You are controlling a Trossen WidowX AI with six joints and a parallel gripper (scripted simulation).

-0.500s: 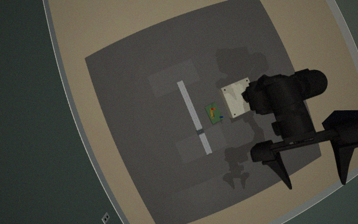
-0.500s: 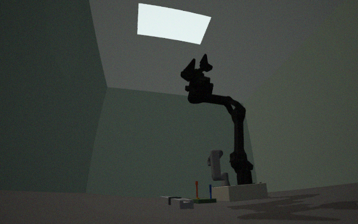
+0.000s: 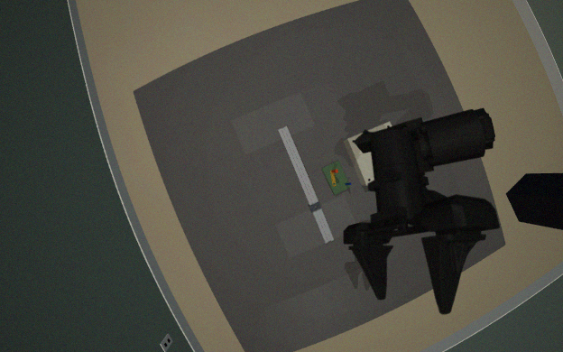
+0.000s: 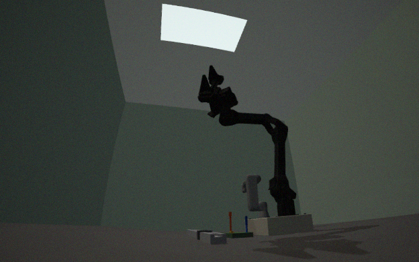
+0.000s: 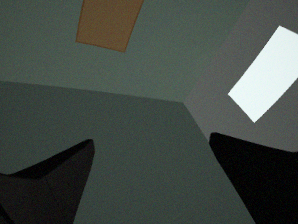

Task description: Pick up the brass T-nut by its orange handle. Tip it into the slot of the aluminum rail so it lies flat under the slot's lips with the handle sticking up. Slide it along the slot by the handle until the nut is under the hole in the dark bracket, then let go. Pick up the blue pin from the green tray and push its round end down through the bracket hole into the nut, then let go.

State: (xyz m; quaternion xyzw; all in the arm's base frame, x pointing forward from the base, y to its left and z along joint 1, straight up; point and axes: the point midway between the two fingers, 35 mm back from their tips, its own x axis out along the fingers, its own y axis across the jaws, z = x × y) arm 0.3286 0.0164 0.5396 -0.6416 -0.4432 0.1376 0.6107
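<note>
Now: gripper tip 56 cm above the brass T-nut, 12 cm past it and 8 cm to the left of it. Round my gripper tip: blue pin: 58 cm below, 15 cm behind, 3 cm to the right; green tray: 60 cm below, 14 cm behind, 5 cm to the right.
</note>
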